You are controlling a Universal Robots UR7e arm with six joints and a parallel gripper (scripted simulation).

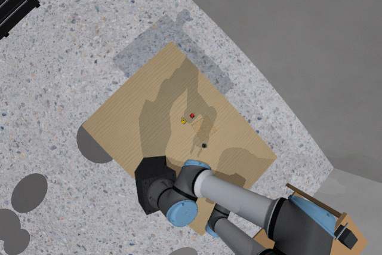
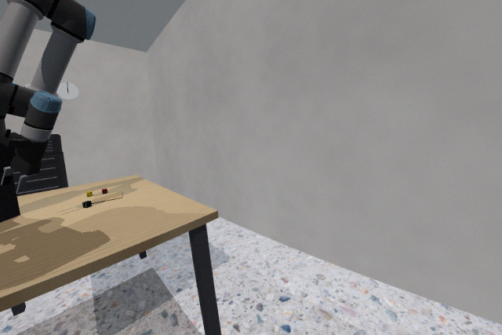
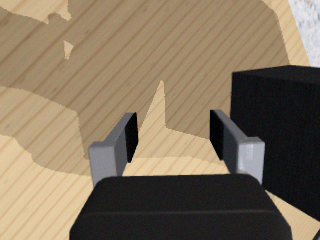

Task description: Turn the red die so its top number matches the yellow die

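The black die is 200 mm ahead of my hand, 120 mm to the left of it and 160 mm below it. Also, from my hand: tan mat: 290 mm ahead, 210 mm to the left, 170 mm below; then red die: 290 mm ahead, 340 mm to the left, 160 mm below; then yellow die: 220 mm ahead, 360 mm to the left, 160 mm below.
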